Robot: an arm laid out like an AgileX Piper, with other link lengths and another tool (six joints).
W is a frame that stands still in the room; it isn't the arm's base.
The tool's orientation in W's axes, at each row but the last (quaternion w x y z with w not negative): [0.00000 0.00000 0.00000 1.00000]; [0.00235 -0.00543 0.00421 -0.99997]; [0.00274 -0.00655 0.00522 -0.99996]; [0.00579 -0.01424 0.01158 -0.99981]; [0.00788 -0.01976 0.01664 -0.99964]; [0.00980 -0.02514 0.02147 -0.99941]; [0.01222 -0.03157 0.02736 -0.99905]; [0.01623 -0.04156 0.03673 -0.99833]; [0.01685 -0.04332 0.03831 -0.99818]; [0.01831 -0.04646 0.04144 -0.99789]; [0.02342 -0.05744 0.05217 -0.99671]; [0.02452 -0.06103 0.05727 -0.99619]
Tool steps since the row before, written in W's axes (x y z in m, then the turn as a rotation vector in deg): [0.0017 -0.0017 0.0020 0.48 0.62 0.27]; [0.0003 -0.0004 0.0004 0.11 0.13 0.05]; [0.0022 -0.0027 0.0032 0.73 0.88 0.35]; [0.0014 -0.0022 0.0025 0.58 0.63 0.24]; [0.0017 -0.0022 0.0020 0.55 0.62 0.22]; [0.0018 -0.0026 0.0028 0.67 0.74 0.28]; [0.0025 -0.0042 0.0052 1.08 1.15 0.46]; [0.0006 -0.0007 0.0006 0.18 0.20 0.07]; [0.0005 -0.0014 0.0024 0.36 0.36 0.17]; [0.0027 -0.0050 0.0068 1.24 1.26 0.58]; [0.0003 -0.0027 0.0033 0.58 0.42 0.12]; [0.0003 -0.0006 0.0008 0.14 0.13 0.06]
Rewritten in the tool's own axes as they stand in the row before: [-0.0017 0.0017 0.0020 -0.48 -0.62 0.27]; [-0.0003 0.0004 0.0004 -0.11 -0.13 0.05]; [-0.0021 0.0027 0.0033 -0.73 -0.88 0.35]; [-0.0013 0.0022 0.0026 -0.58 -0.63 0.24]; [-0.0016 0.0022 0.0021 -0.55 -0.62 0.22]; [-0.0016 0.0025 0.0030 -0.67 -0.74 0.28]; [-0.0021 0.0040 0.0056 -1.08 -1.15 0.47]; [-0.0005 0.0007 0.0007 -0.18 -0.20 0.07]; [-0.0002 0.0012 0.0025 -0.36 -0.36 0.17]; [-0.0019 0.0045 0.0074 -1.23 -1.26 0.59]; [0.0002 0.0023 0.0036 -0.58 -0.41 0.14]; [-0.0002 0.0005 0.0009 -0.14 -0.13 0.06]
